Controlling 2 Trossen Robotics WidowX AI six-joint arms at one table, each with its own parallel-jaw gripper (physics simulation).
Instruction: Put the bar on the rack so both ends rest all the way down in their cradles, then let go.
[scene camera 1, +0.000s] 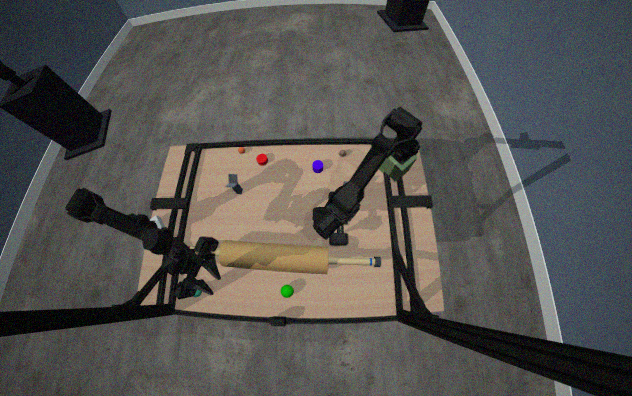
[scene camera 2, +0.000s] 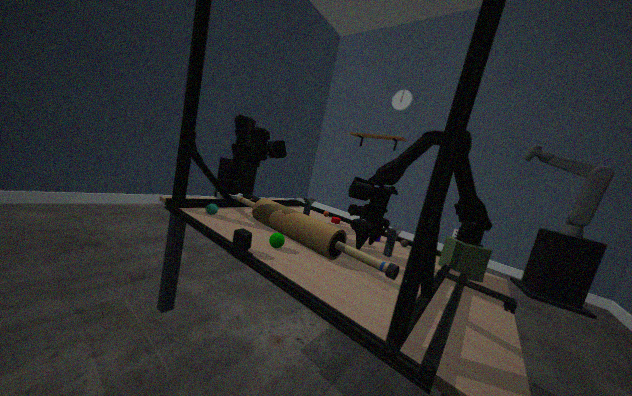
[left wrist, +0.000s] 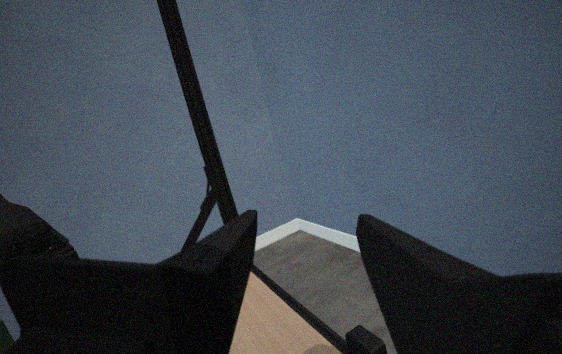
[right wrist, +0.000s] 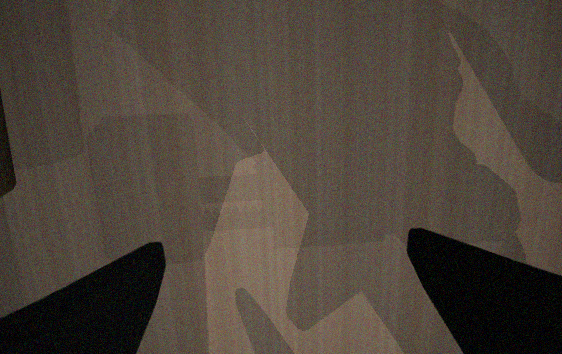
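Note:
The bar, a thick tan roll with thin pale ends, lies on the table near its front edge. Its right end has a blue band and black cap; in scene camera 1 my left gripper partly covers its left end. The rack shows as two separate grey uprights: the left cradle and the right cradle, largely hidden by my right arm in scene camera 1. My left gripper is partly open and empty, above the table's left front. My right gripper is wide open, empty, pointing down behind the bar.
A green ball lies in front of the bar, a teal ball at the left front. A red cylinder, a blue cylinder and small balls lie at the back. A green block stands by my right arm. Black frame rails surround the table.

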